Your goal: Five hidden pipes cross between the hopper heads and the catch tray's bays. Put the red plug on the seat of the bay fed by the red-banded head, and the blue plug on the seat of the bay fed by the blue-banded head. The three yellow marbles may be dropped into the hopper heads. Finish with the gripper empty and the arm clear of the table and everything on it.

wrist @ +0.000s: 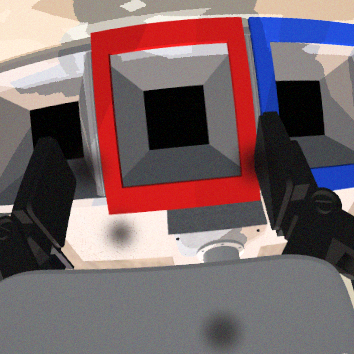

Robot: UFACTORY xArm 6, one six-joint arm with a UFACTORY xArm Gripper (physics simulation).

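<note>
The red-banded hopper head fills the middle of the wrist view, with grey sloping walls and a dark square opening. The blue-banded head stands directly to its right and is cut off by the frame edge. A head without a coloured band stands at the left. My gripper is open and empty; its fingers show on either side of the red-banded head, the right one overlapping part of the blue band. The red plug, the blue plug, the yellow marbles and the catch tray's bays do not show.
Below the heads in the view lie a dark grey bar and a round grey column with a pale flange, beside a pale surface. The grey gripper body covers the bottom. Blurred dark spots lie over the picture.
</note>
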